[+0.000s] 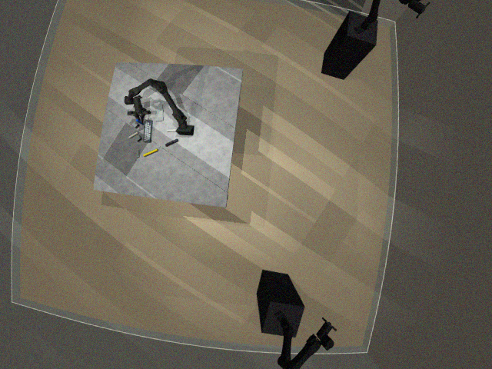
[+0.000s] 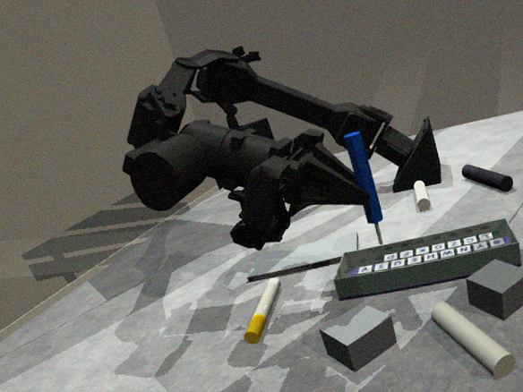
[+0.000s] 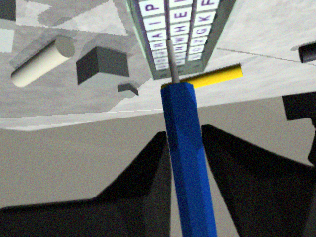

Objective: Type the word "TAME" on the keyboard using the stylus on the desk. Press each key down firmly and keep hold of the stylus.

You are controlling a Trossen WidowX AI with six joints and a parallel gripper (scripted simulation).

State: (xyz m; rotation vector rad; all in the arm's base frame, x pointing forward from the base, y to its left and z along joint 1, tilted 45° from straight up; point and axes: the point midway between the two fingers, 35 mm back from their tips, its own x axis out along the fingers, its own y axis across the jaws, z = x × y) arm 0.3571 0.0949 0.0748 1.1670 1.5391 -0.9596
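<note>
The green keyboard tray lies 9 cm below my gripper tip, 4 cm to the left of it and 2 cm behind it. The rest, counted from my gripper tip: yellow-tipped marker (13 cm to the right, 9 cm below, 7 cm ahead); blue stylus (1 cm below); thin grey tip (5 cm below).
</note>
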